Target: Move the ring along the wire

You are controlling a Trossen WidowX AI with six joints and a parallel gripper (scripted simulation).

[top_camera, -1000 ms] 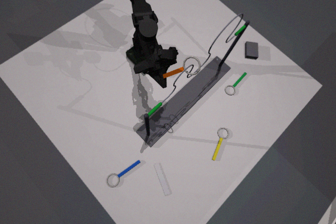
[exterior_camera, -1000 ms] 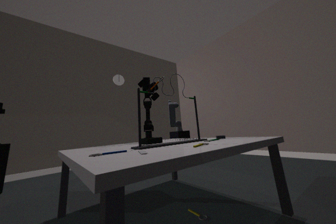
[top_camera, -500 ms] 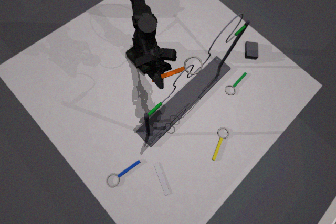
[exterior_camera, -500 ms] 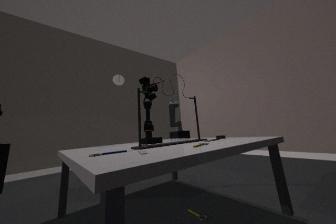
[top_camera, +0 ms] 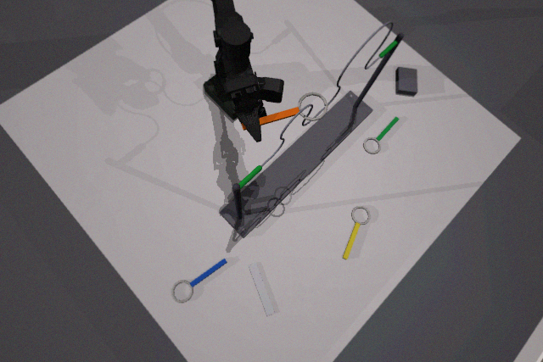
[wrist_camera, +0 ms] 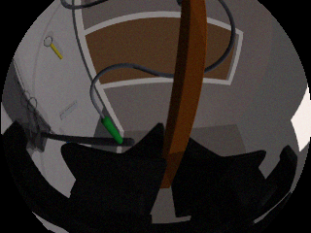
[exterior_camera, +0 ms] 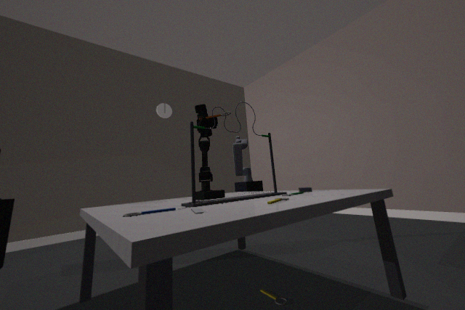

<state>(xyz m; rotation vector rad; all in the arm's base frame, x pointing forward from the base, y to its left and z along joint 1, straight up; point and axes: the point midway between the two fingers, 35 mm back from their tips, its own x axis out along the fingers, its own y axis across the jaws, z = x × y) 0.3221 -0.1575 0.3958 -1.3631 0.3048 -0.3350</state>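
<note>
My gripper tip is now 9 cm to the right of the orange-handled ring and 2 cm below it. Also, from my gripper tip: blue-handled ring: 10 cm ahead, 30 cm to the right, 44 cm below; pale flat strip: 24 cm ahead, 17 cm to the right, 44 cm below; yellow-handled ring: 29 cm ahead, 18 cm to the left, 44 cm below.
</note>
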